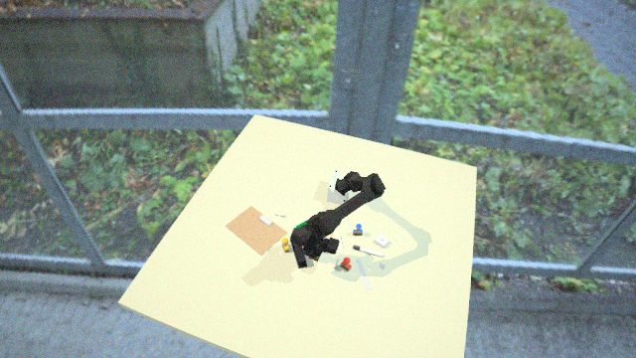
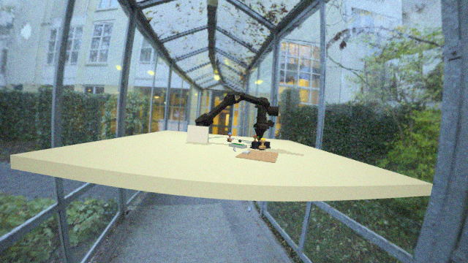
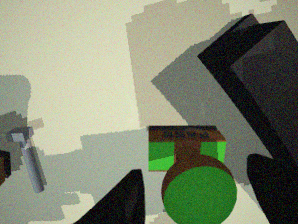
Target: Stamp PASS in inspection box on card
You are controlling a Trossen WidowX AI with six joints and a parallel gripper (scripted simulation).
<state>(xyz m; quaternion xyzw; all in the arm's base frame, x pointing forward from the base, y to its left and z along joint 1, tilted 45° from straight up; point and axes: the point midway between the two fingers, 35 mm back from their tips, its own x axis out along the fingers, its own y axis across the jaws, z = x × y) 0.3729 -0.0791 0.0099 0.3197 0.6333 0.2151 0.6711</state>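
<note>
Right now my gripper tip is 20 mm above the green stamp. From my gripper tip the other things lie so: pale card (100 mm behind, 70 mm to the left, 50 mm below); red stamp (140 mm to the left, 20 mm below, 10 mm ahead); yellow stamp (120 mm to the right, 20 mm below, 20 mm behind).
</note>
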